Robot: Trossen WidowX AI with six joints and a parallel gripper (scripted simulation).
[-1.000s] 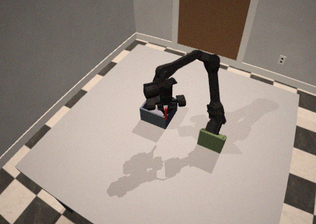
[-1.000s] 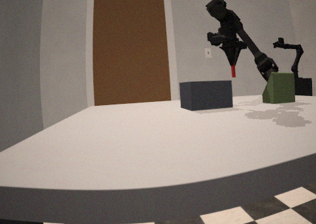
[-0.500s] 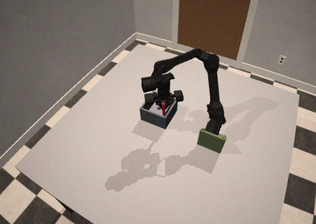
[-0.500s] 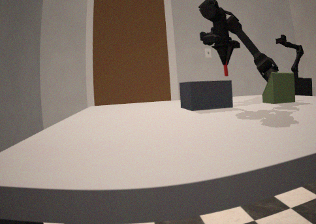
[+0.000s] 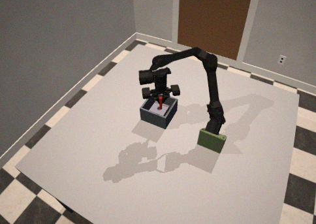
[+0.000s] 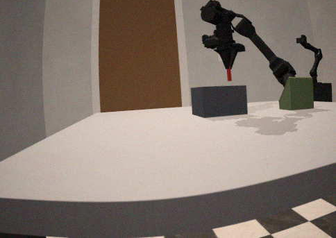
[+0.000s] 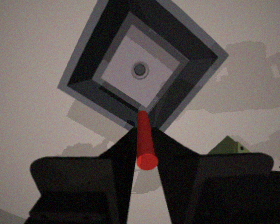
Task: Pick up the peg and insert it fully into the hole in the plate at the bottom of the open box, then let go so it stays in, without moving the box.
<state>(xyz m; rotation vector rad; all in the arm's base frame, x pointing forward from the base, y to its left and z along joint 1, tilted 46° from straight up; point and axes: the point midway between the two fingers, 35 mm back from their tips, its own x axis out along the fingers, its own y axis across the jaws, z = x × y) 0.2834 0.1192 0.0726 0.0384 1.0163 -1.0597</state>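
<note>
Now: the box 4 cm ahead of my hand, 4 cm to the right of it and 16 cm below it. From my hand the other things lie so: red peg: 4 cm below.
</note>
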